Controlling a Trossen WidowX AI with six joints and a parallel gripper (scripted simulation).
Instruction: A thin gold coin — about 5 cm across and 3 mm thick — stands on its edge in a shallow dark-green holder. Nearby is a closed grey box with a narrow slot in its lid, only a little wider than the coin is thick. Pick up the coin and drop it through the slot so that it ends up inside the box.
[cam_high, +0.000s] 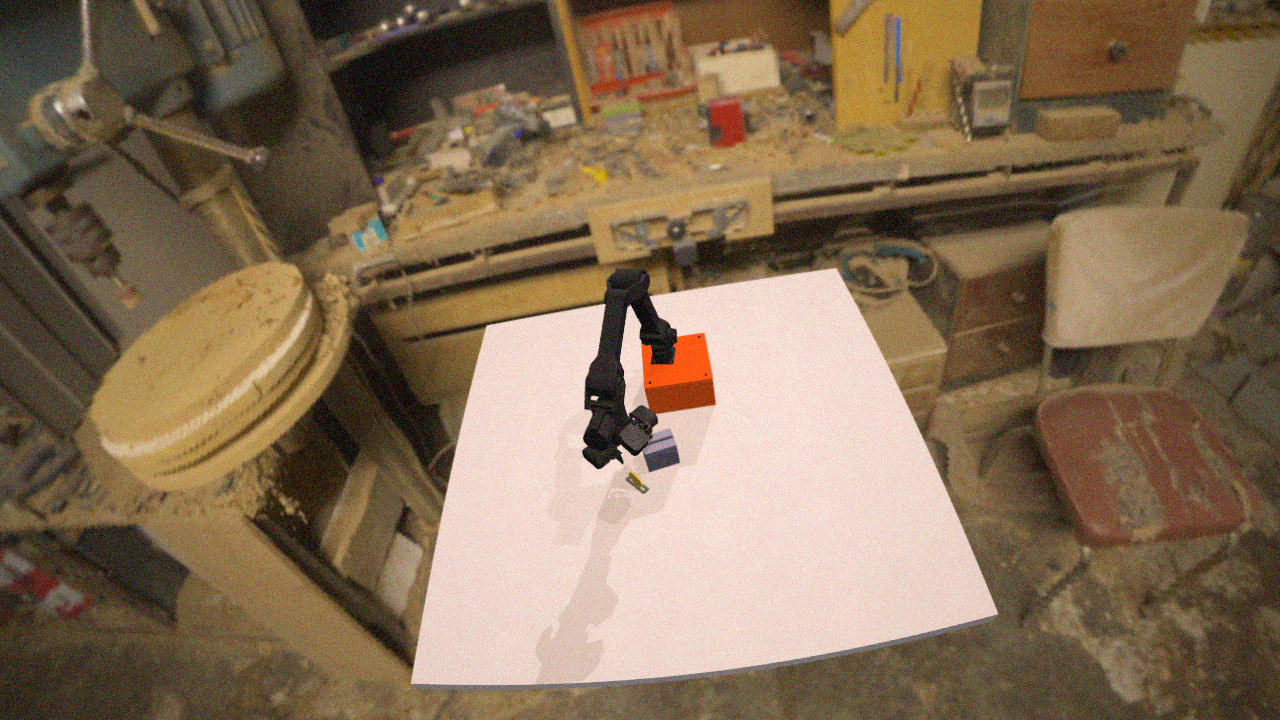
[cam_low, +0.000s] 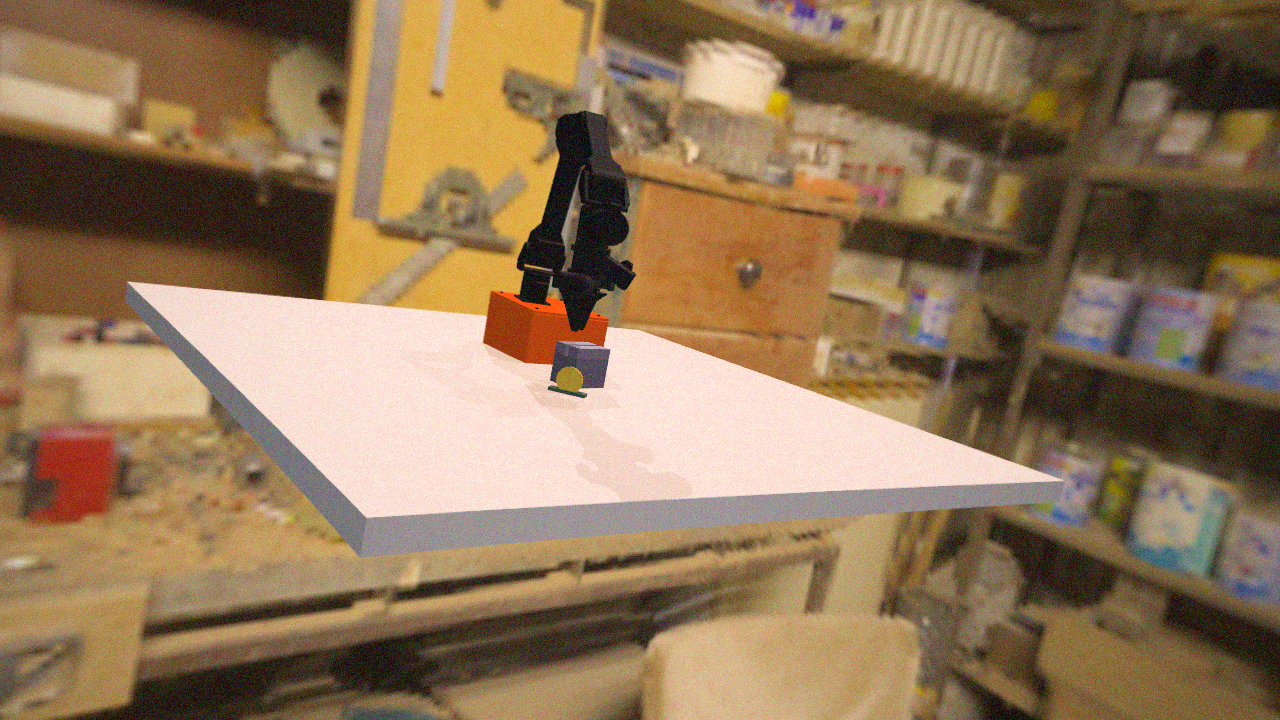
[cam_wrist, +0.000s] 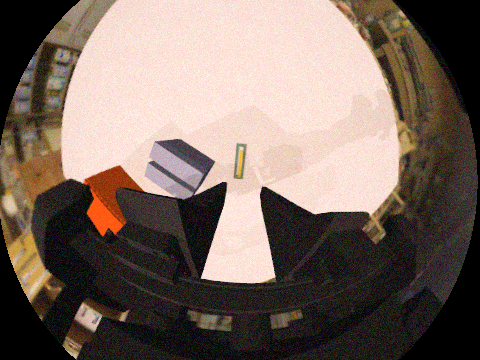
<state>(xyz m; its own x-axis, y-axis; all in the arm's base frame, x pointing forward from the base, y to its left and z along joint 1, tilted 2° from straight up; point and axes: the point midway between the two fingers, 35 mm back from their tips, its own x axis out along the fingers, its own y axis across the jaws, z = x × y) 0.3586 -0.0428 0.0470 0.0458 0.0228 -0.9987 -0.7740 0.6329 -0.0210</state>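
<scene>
The gold coin is 90 mm below my gripper tip.
</scene>
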